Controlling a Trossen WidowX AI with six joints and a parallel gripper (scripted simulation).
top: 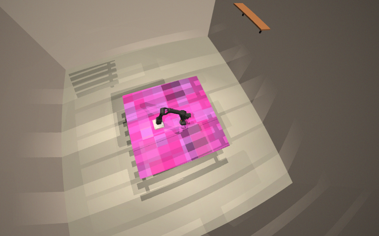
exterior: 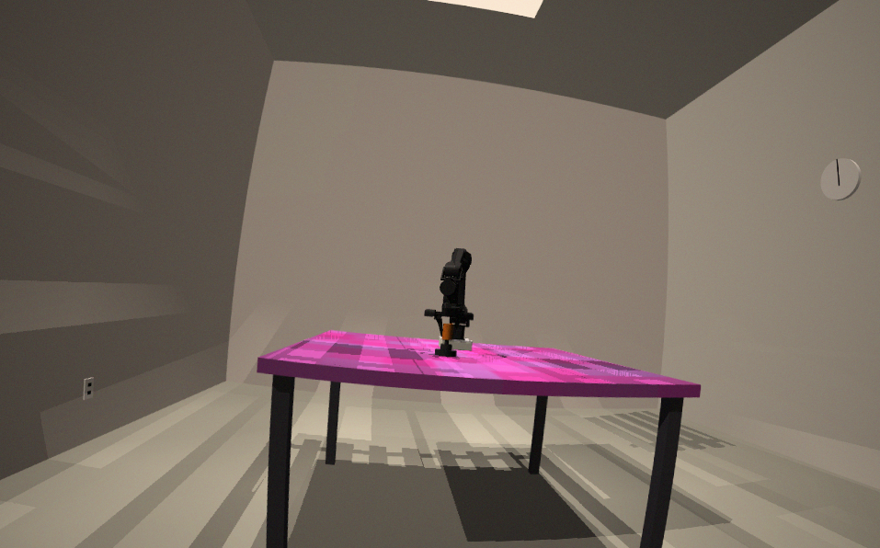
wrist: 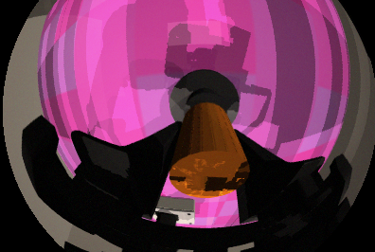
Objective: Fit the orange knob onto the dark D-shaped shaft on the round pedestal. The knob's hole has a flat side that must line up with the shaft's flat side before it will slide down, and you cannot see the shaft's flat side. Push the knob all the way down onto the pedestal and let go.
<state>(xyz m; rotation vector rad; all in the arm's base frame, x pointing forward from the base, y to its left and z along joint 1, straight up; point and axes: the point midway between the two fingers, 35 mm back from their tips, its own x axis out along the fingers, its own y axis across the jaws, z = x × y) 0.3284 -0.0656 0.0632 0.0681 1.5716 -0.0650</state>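
My gripper tip is now 2 cm below the orange knob. From my gripper tip the other things lie so: dark round pedestal (4 cm below).
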